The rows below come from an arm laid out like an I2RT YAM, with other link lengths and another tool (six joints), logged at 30 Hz.
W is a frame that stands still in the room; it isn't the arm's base.
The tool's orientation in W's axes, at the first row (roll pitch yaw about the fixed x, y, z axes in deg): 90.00, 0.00, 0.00
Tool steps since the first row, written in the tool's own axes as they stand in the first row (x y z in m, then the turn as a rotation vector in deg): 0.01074, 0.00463, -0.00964, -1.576, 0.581, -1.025; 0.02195, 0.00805, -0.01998, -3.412, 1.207, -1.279; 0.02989, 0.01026, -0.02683, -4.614, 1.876, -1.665; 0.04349, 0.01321, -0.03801, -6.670, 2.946, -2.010; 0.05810, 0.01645, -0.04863, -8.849, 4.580, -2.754; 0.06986, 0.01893, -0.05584, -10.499, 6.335, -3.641; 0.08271, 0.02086, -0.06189, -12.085, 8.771, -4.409; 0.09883, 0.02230, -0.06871, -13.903, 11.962, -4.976; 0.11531, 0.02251, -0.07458, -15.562, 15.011, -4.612; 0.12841, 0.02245, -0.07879, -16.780, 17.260, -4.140
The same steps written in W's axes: 0.01074, 0.00964, 0.00463, -1.576, 1.025, 0.581; 0.02195, 0.01998, 0.00805, -3.412, 1.279, 1.207; 0.02989, 0.02683, 0.01026, -4.614, 1.665, 1.876; 0.04349, 0.03801, 0.01321, -6.670, 2.010, 2.946; 0.05810, 0.04863, 0.01645, -8.849, 2.754, 4.580; 0.06986, 0.05584, 0.01893, -10.499, 3.641, 6.335; 0.08271, 0.06189, 0.02086, -12.085, 4.409, 8.771; 0.09883, 0.06871, 0.02230, -13.903, 4.976, 11.962; 0.11531, 0.07458, 0.02251, -15.562, 4.612, 15.011; 0.12841, 0.07879, 0.02245, -16.780, 4.140, 17.260
